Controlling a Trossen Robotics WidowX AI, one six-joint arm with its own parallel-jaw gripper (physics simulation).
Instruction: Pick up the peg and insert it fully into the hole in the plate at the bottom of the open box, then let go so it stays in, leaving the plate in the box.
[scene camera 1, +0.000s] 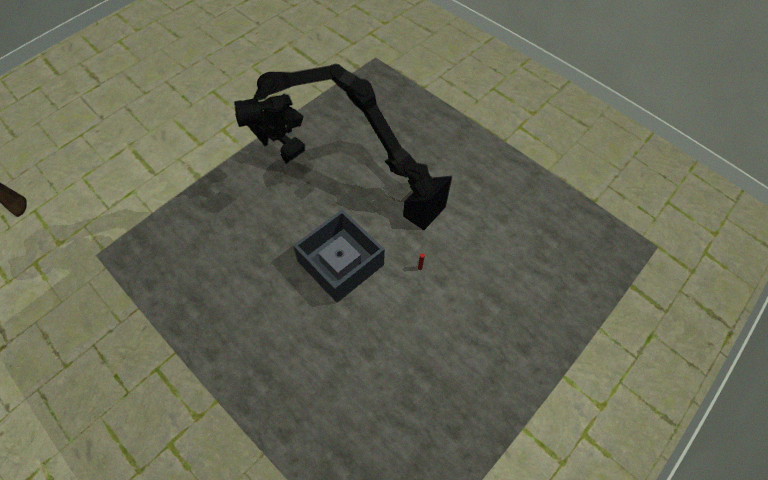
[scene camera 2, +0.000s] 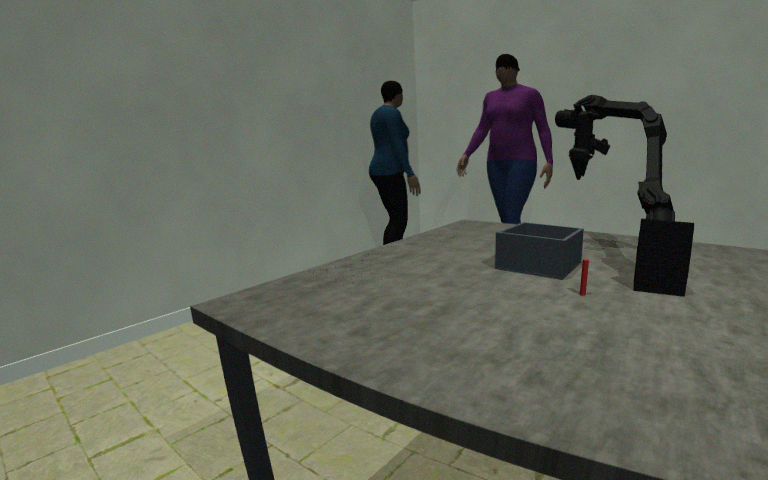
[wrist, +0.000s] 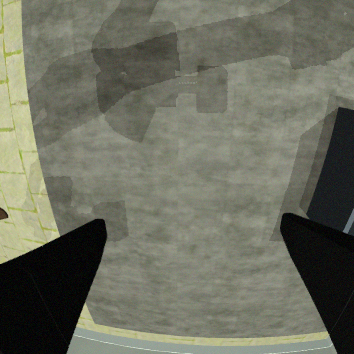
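Seen in the pictures: gripper, fingertip midpoint: (scene camera 1: 276, 153) (scene camera 2: 580, 177) (wrist: 194, 225); arm's base, link origin: (scene camera 1: 426, 190) (scene camera 2: 660, 235).
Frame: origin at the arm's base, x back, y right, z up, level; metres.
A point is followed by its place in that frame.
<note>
A red peg (scene camera 1: 420, 262) @[x -0.179, y -0.109, z -0.080 m] (scene camera 2: 583, 277) @[x -0.174, y -0.114, z -0.086 m] stands upright on the table, beside the box and near the arm's base; it does not show in the wrist view. The open dark blue-grey box (scene camera 1: 359, 276) @[x -0.329, y 0.006, z -0.074 m] (scene camera 2: 535, 254) @[x -0.306, y 0.002, z -0.073 m] (wrist: 327, 170) @[x -0.294, y 0.192, z -0.110 m] stands left of the peg. Inside it lies a light grey square plate (scene camera 1: 333, 262) @[x -0.341, y 0.094, z -0.070 m] with a dark round hole in its middle; the box walls hide the plate in scene camera 2. My black gripper (scene camera 2: 578, 176) @[x -0.225, y 0.396, z 0.098 m] (wrist: 194, 225) @[x -0.225, y 0.396, z 0.098 m] is open and empty. It points down, high above the table and away from both peg and box.
The grey table (scene camera 1: 396, 367) @[x -0.469, y -0.234, z -0.128 m] (scene camera 2: 396, 339) @[x -0.450, y -0.455, z -0.127 m] (wrist: 200, 175) @[x -0.295, y 0.395, z -0.127 m] carries the arm's black base (scene camera 1: 427, 204) @[x -0.052, y -0.037, z 0.016 m] (scene camera 2: 662, 257) @[x 0.004, y -0.043, z -0.043 m]. A person in a teal top (scene camera 2: 388, 138) and one in a purple top (scene camera 2: 512, 121) stand beyond the table. The arm's shadows fall on the table.
</note>
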